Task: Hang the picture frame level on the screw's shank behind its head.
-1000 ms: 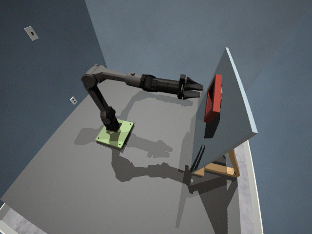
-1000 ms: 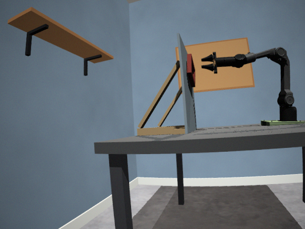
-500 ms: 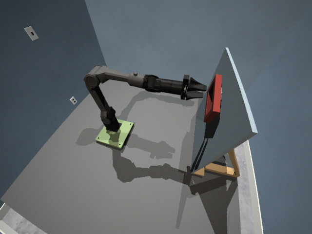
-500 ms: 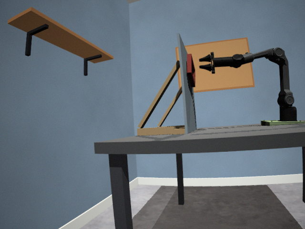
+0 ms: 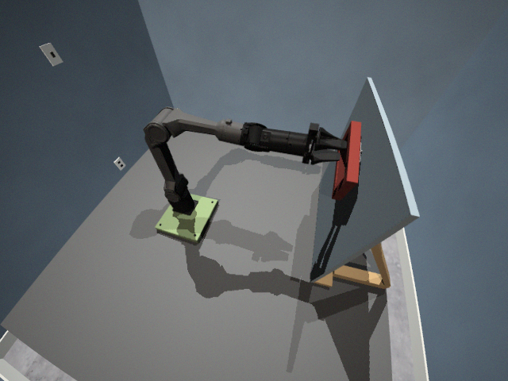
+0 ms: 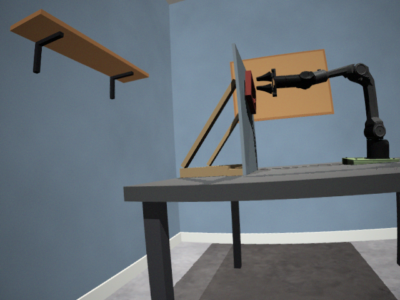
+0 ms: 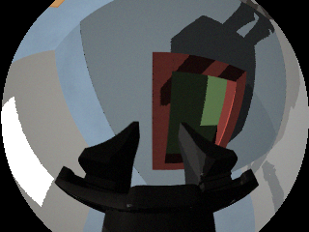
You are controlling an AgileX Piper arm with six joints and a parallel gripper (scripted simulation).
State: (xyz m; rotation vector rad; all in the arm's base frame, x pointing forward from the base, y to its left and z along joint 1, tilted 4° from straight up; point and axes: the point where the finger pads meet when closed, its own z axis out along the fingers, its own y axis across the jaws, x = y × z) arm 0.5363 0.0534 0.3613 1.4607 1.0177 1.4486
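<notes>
The red picture frame is 5 cm below my hand, 4 cm ahead of it and 2 cm to the left of it. Also, from my hand: grey upright panel (16 cm below, 6 cm ahead, 1 cm to the left).
</notes>
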